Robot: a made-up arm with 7 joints.
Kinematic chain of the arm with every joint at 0, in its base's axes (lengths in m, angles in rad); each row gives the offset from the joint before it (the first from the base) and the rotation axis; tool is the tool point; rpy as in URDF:
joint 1: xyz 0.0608 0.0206 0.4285 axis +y
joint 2: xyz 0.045 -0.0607 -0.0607 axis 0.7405 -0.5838 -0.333
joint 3: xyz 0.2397 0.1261 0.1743 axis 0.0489 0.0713 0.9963
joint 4: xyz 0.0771 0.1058 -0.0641 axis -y
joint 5: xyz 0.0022 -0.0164 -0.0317 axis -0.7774 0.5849 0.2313
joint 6: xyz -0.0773 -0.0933 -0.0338 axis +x
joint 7: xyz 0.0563 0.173 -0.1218 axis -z
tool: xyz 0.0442 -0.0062 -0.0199 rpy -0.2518 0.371 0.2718
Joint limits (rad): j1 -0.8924..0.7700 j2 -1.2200..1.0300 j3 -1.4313..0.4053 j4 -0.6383..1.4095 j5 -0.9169..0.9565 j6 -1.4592..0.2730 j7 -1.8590..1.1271
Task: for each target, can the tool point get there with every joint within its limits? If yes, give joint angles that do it. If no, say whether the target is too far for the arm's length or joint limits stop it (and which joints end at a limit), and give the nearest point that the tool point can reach.
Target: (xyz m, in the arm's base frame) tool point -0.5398 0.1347 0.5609
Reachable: no: joint limits stop it (at a limit: joint 1, joint 2, joint 3, joint 4, joint 7) | nearest point -0.2851 0.0880 0.2290 | short by 0.421 m
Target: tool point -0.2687 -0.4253 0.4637
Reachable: no: joint limits stop it (at a limit: joint 1, joint 2, joint 3, joint 4, joint 6) | nearest point 0.0302 -0.3049 0.3116 | short by 0.356 m
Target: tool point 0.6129 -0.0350 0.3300
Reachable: yes | joints 0.0563 -0.0648 -0.2768 1.1900 0.3066 -0.7663 0.5423
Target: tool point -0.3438 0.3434 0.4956
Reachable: no: joint limits stop it (at a limit: joint 1, joint 2, joint 3, joint 4, joint 6, joint 7) | nearest point -0.2301 0.1829 0.2327 | short by 0.328 m
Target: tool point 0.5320 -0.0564 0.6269
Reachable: yes | joints -0.6012 -0.2088 0.0854 1.0907 0.7712 -1.1990 -0.6066
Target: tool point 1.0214 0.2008 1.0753
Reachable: no: too far | nearest point 0.6787 0.1724 0.8373 | short by 0.418 m
